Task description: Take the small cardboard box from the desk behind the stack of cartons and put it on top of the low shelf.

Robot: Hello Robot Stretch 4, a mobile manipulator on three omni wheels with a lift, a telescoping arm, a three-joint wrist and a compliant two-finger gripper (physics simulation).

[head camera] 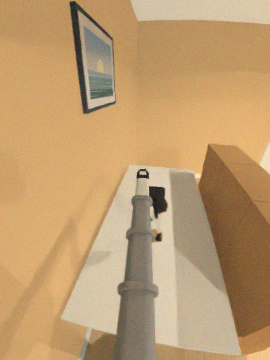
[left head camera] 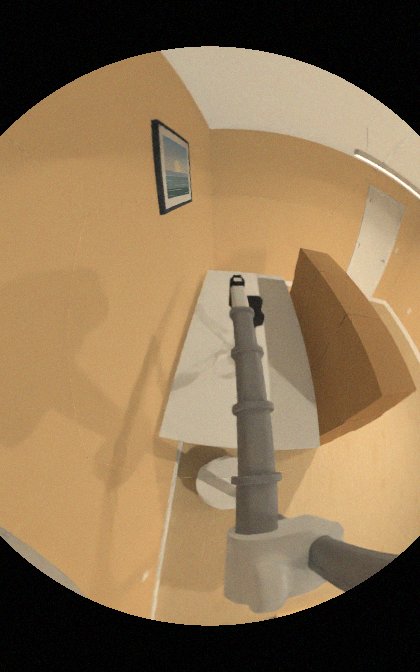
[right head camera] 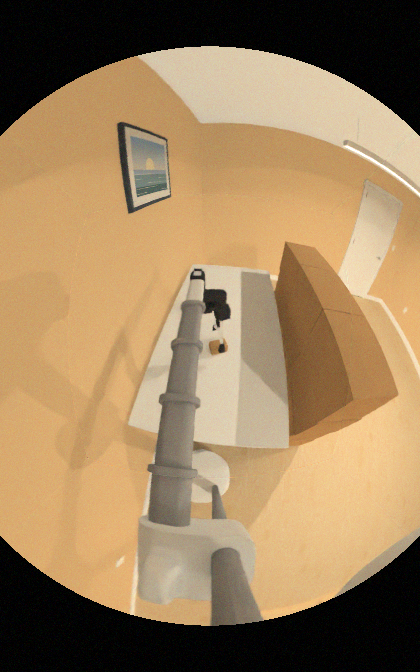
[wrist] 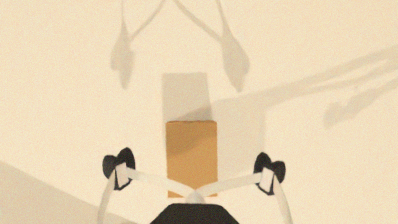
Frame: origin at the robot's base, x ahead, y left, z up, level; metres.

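Seen in the pictures: gripper, between the fingertips: [head camera: 154, 230] [wrist: 194, 164].
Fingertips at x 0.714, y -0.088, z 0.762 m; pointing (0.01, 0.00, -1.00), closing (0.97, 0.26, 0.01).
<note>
A point is followed by its place in that frame.
The small cardboard box [head camera: 155, 234] @[x 0.701, y -0.094, z 0.741 m] [right head camera: 214, 347] [wrist: 192, 145] @[x 0.707, y -0.071, z 0.741 m] stands on the white desk [head camera: 110, 290] @[x 0.381, y 0.136, z 0.691 m] [left head camera: 200, 415] [right head camera: 215, 415] [wrist: 60, 75] @[x 0.496, y -0.040, z 0.691 m]. My gripper [head camera: 155, 227] @[x 0.714, y -0.088, z 0.762 m] [right head camera: 219, 338] [wrist: 194, 164] @[x 0.714, y -0.088, z 0.762 m] is open, with its fingertips to the left and right of the box in the wrist view and gaps on both sides. The exact height of the fingertips over the desk is hard to tell. In the left head view my arm hides the box and fingers. The stack of cartons [head camera: 235, 225] @[x 0.705, y -0.574, z 0.837 m] [left head camera: 335, 340] [right head camera: 315, 330] rises along the desk's right side. The low shelf does not show in these views.
My telescoping arm [head camera: 137, 270] @[x 0.262, y 0.002, z 1.177 m] [left head camera: 255, 440] [right head camera: 177, 435] reaches out over the desk. A wall with a framed picture [head camera: 99, 65] @[x 1.112, y 0.267, z 1.650 m] [left head camera: 175, 167] [right head camera: 147, 167] runs along the left. A round white object [left head camera: 215, 482] [right head camera: 215, 470] is by the desk's near edge, lower down.
</note>
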